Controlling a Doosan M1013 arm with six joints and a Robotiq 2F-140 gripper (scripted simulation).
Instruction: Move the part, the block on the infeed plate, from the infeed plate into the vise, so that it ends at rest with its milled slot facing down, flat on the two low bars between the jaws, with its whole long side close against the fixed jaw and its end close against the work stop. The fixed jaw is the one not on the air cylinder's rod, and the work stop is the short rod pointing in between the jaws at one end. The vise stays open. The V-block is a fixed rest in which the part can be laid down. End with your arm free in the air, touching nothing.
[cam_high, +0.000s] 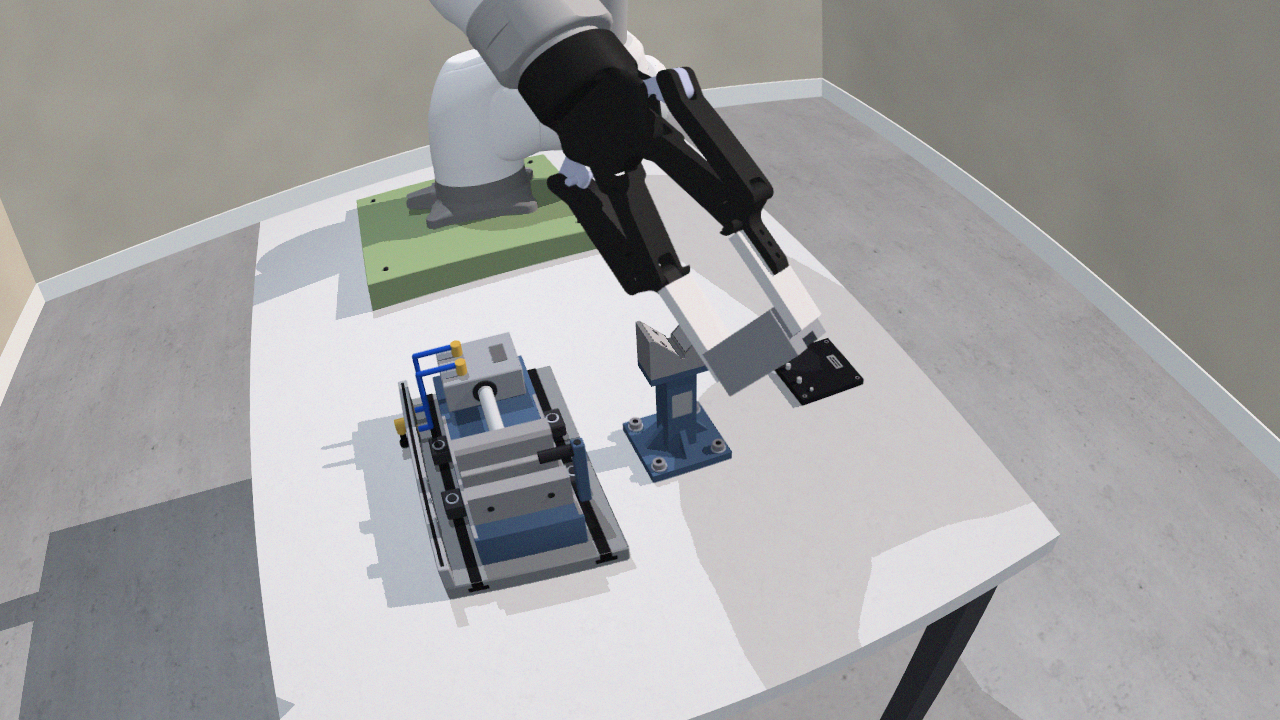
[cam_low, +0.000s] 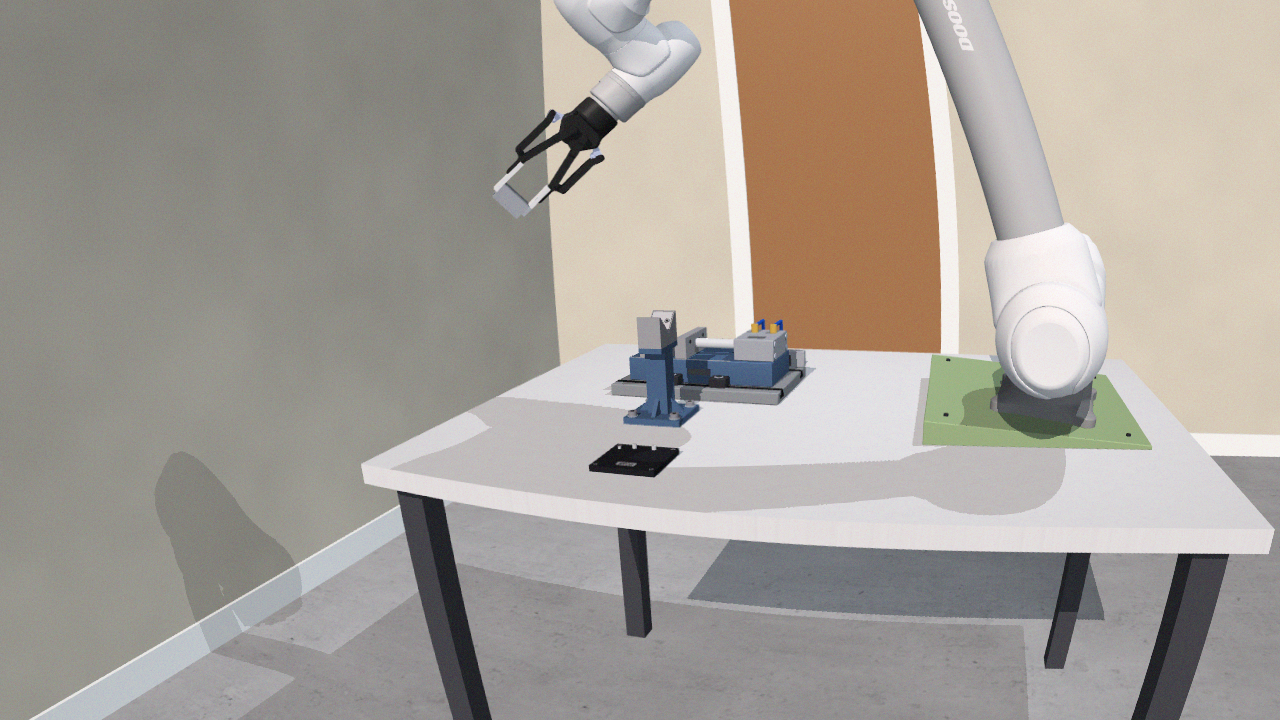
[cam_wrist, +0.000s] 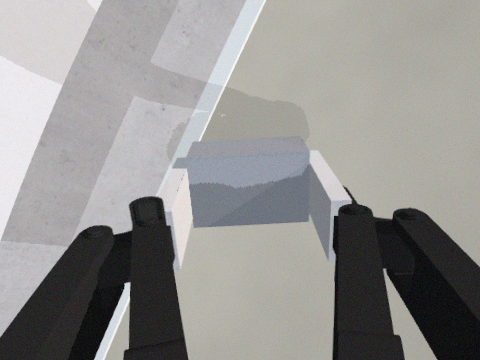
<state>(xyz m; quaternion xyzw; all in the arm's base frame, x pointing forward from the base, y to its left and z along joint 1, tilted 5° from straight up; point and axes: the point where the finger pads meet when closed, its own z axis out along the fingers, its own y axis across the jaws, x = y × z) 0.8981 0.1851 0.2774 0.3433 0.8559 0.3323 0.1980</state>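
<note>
Now: hand 2 cm short of the part, 2 cm above it and 1 cm to the right of it. From my hand the other things lie so: blue work stop post 31 cm below, 19 cm behind, 10 cm to the right; then work stop 28 cm below, 19 cm behind, 12 cm to the right; then fixed jaw 29 cm below, 16 cm to the right, 15 cm behind.
</note>
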